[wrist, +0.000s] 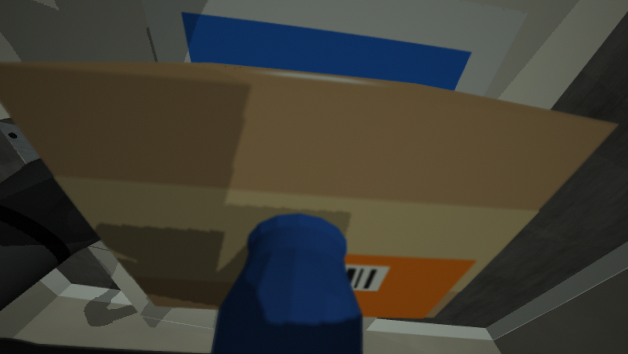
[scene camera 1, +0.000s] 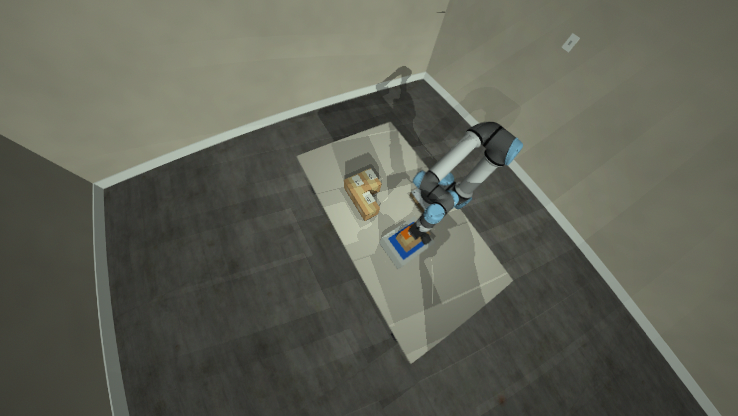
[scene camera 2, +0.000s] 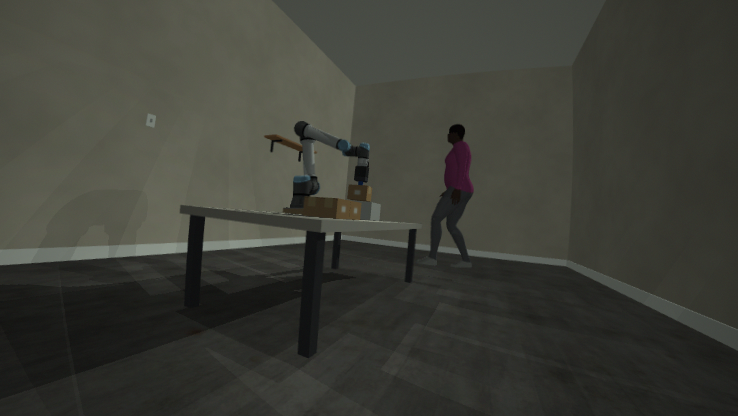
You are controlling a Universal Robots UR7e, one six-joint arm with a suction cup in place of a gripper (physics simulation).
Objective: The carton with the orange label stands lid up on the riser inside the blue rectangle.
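Seen in the pictures: hand at its tool point: (wrist: 299,223) (scene camera 2: 360,187); arm's base at its link origin: (scene camera 2: 301,208).
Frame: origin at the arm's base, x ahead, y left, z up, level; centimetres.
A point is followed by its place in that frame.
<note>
The carton with the orange label (scene camera 1: 409,242) @[x 37.9, y 27.0, z 19.2 cm] (scene camera 2: 359,192) @[x 35.3, y 19.1, z 14.2 cm] (wrist: 350,140) @[x 32.6, y 28.0, z 19.2 cm] is brown, level and lid up, with tape and the orange label on its upper face. My suction gripper (scene camera 1: 416,232) @[x 32.4, y 23.6, z 18.0 cm] (scene camera 2: 360,182) (wrist: 297,230) has its blue cup against that lid and is shut on the carton. The carton is over the blue rectangle (scene camera 1: 395,244) @[x 41.7, y 23.3, z 7.8 cm] (wrist: 325,55) @[x 31.7, y 29.8, z 7.8 cm] on the pale riser (scene camera 1: 393,253) @[x 45.0, y 27.6, z 7.6 cm] (scene camera 2: 371,210) @[x 47.1, y 17.3, z 2.4 cm] (wrist: 492,45) @[x 42.6, y 33.9, z 7.8 cm]. Blue shows around part of the carton in scene camera 1. Whether its underside touches the riser or hangs slightly above, I cannot tell.
Several brown cartons (scene camera 1: 361,196) @[x 47.8, y -13.1, z 6.0 cm] (scene camera 2: 325,206) @[x 47.1, y -29.3, z 1.5 cm] with white labels stand close together on the table (scene camera 1: 408,330) @[x 52.6, y 69.0, z -4.2 cm] (scene camera 2: 258,217) @[x 48.7, y -69.9, z -5.7 cm], beside the riser. A wooden wall shelf (scene camera 2: 284,142) is behind the arm. A person in a pink top (scene camera 2: 458,170) stands beyond the table.
</note>
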